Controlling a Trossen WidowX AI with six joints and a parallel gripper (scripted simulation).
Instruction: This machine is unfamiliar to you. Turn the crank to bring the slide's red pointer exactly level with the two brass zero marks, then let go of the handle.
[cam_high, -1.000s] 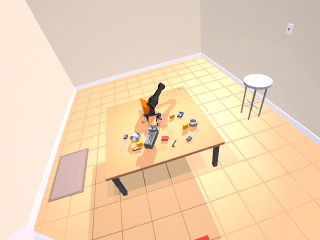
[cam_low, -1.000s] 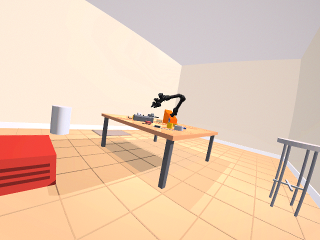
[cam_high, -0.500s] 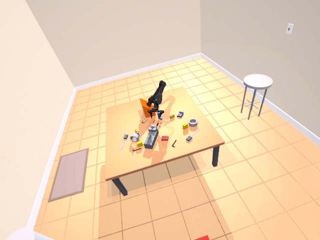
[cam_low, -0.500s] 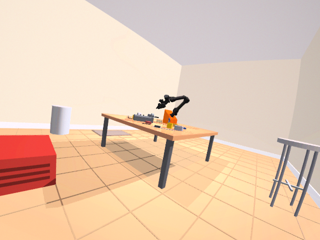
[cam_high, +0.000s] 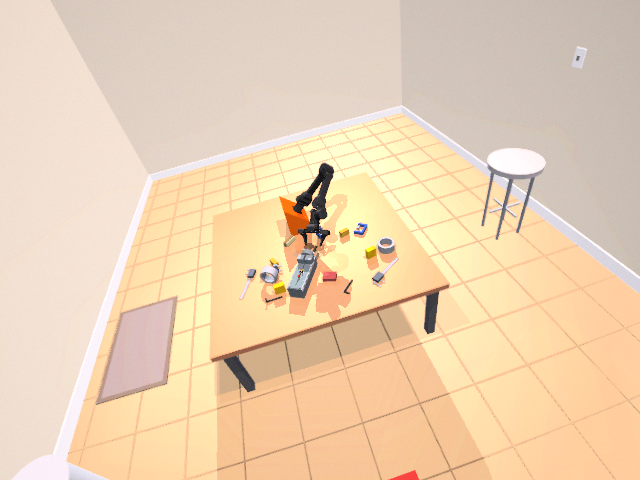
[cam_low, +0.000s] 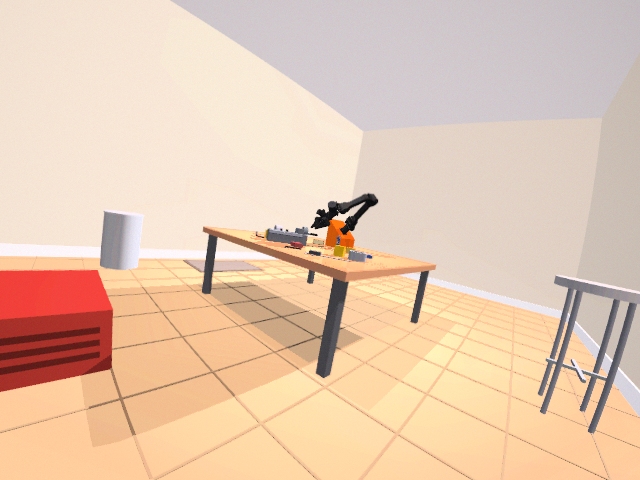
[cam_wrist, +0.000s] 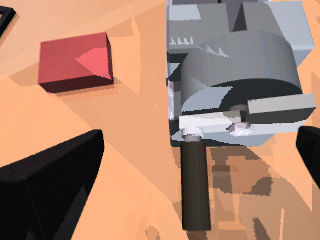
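The dark crank handle lies 40 mm below my gripper tip, 10 mm to the left of it and 10 mm behind it. From my gripper tip the other things lie so: red pointer (160 mm ahead, 130 mm to the right, 40 mm below); then red block (170 mm ahead, 110 mm below, 40 mm to the left).
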